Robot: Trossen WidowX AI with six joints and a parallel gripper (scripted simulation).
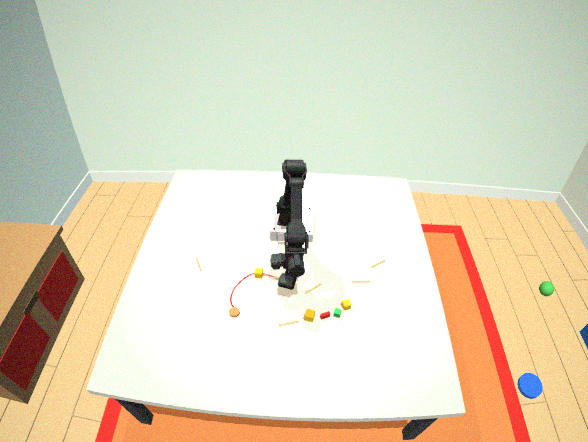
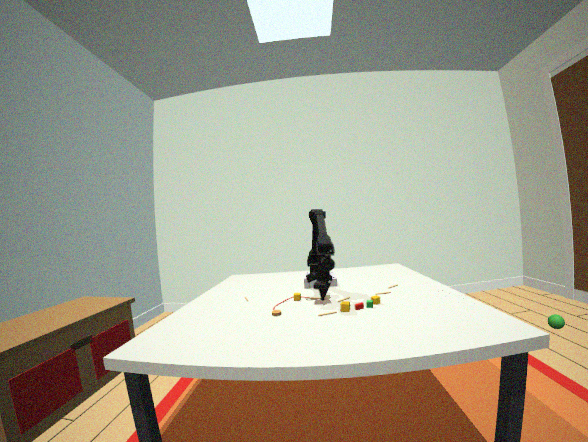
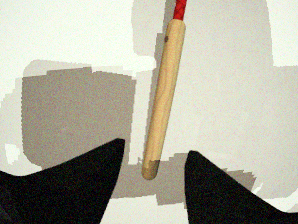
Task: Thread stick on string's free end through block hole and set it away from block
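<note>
My gripper tip is now 4 cm to the left of the thin wooden stick. The rest, counted from my gripper tip: green block: 13 cm ahead, 20 cm to the left, 1 cm above; then red block: 15 cm ahead, 16 cm to the left, 1 cm above; then yellow block: 1 cm behind, 12 cm to the right, 1 cm above.
</note>
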